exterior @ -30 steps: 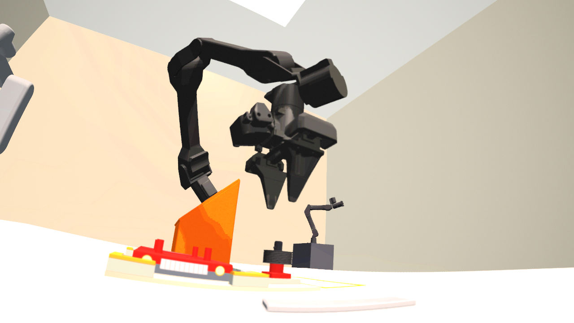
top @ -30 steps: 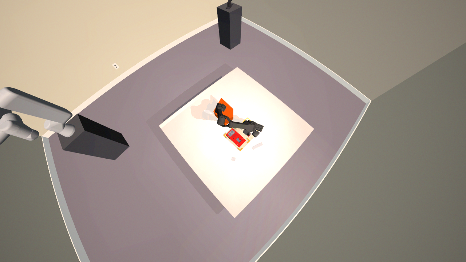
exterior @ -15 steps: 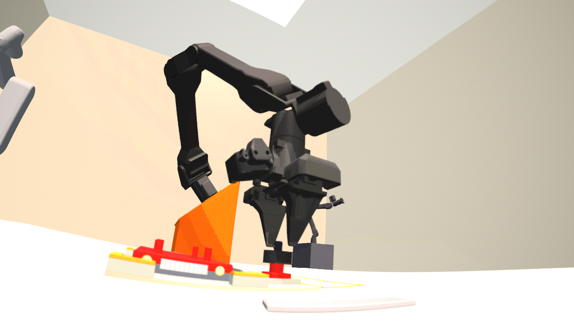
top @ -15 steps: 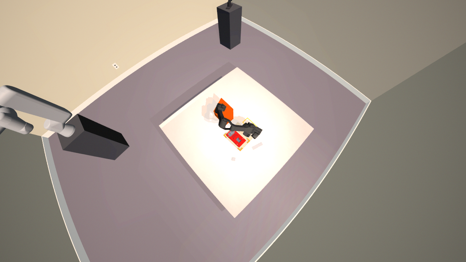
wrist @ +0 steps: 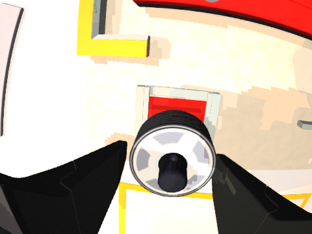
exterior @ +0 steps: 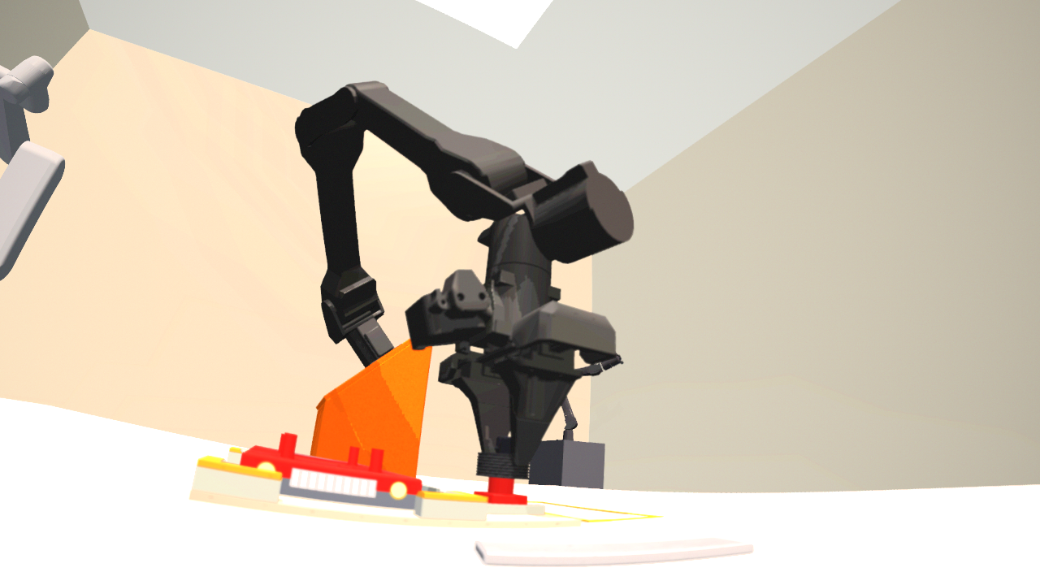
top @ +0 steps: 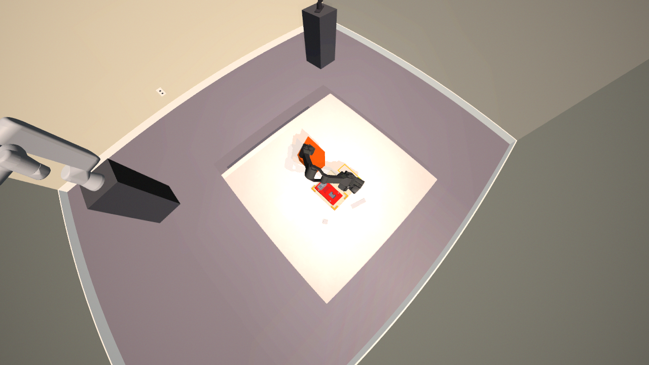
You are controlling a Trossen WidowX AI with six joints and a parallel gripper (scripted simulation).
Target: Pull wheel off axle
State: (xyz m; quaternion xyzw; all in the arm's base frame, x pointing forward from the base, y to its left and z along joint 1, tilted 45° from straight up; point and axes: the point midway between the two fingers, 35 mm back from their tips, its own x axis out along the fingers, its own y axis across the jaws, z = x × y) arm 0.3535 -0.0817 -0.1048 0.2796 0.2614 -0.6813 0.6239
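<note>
The black wheel lies right at my gripper tip. From my gripper tip the other things lie so: pale flat bar: 150 mm ahead, 40 mm below, 30 mm to the right; then pale cube: 310 mm to the right, 60 mm ahead, 30 mm below.
</note>
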